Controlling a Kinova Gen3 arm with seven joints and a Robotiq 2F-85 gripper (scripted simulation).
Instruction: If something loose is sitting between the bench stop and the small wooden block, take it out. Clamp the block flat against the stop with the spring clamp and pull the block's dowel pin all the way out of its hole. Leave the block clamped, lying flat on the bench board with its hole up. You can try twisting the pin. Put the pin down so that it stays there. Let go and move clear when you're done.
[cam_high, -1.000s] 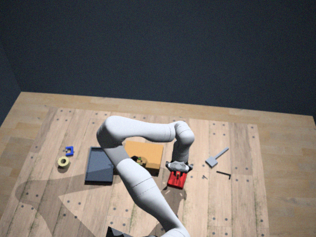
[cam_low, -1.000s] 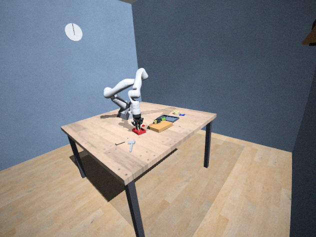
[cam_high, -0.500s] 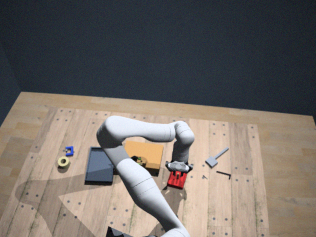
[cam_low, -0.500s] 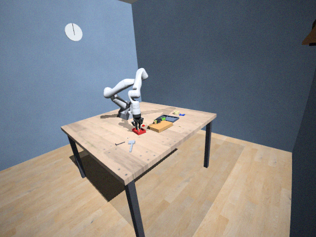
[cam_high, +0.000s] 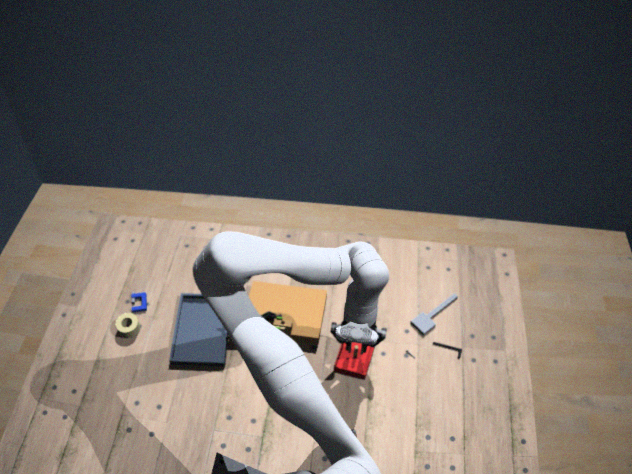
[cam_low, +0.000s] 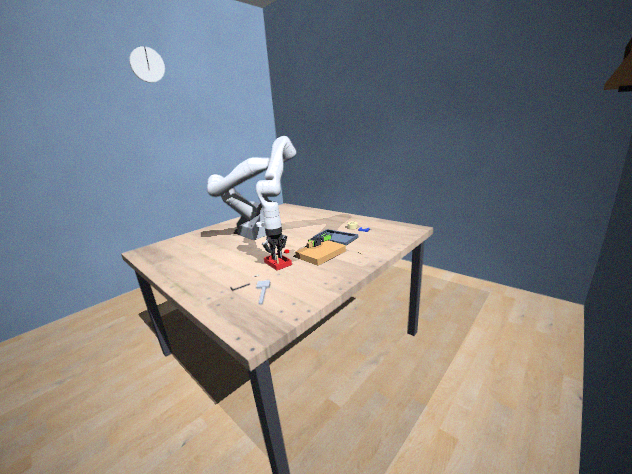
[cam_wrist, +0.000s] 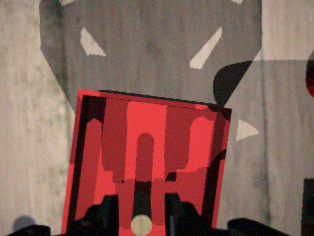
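My gripper is now 2 cm above the dowel pin. The rest, counted from my hand: wooden block (19 cm to the left, 3 cm ahead); red disc (11 cm to the left, 7 cm behind, 4 cm below); red tray (4 cm below).
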